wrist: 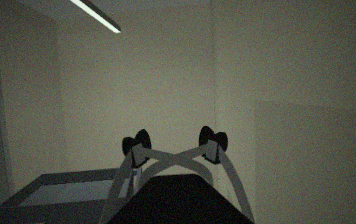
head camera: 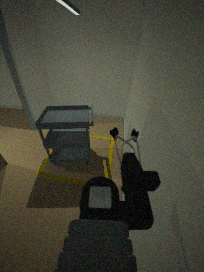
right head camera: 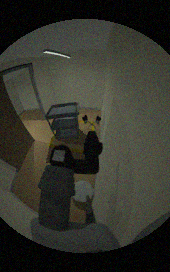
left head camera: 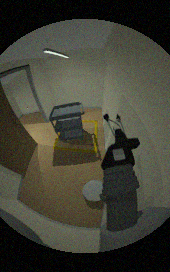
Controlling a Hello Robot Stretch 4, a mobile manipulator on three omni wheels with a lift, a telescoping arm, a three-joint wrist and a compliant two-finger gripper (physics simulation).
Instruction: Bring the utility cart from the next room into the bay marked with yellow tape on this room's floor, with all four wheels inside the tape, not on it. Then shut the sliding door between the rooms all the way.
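Places are measured from the robot's base along level axes (x ahead, y left, z up), in metres.
Pixels of known places: gripper, fingertip midpoint: (wrist: 175,140) (head camera: 123,129) (right head camera: 91,115) (left head camera: 110,114); robot's base, origin of the base link: (right head camera: 81,190) (left head camera: 93,189).
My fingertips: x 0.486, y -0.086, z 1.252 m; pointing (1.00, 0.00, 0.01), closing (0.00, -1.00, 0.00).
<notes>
Ahead of a thing's pixels: the offset from my fingertips to its top centre. "spot": to the spot under its first point.
The grey three-shelf utility cart {spot: dz -0.486, dx +0.911, dy +0.562 m} (head camera: 67,117) (left head camera: 68,110) (right head camera: 64,110) stands upright at the yellow tape bay (head camera: 62,178) (left head camera: 75,150). The rear left tape is partly hidden by the cart, and its wheels are too dark to place against the tape. Part of its top tray {spot: dz -0.486, dx +0.946, dy +0.621 m} (wrist: 75,192) shows low in the wrist view. My gripper (head camera: 124,133) (left head camera: 112,117) (right head camera: 92,118) (wrist: 175,140) is open and empty, to the right of the cart and apart from it. The brown sliding door (left head camera: 12,135) (right head camera: 10,120) is at the left, with the doorway beside it open.
A plain wall (head camera: 175,150) (right head camera: 130,130) runs close along the right side of my arm. The grey door frame (head camera: 15,70) (left head camera: 36,92) (right head camera: 37,92) stands behind and left of the cart. A pale round disc (left head camera: 93,191) (right head camera: 83,191) shows low beside my arm.
</notes>
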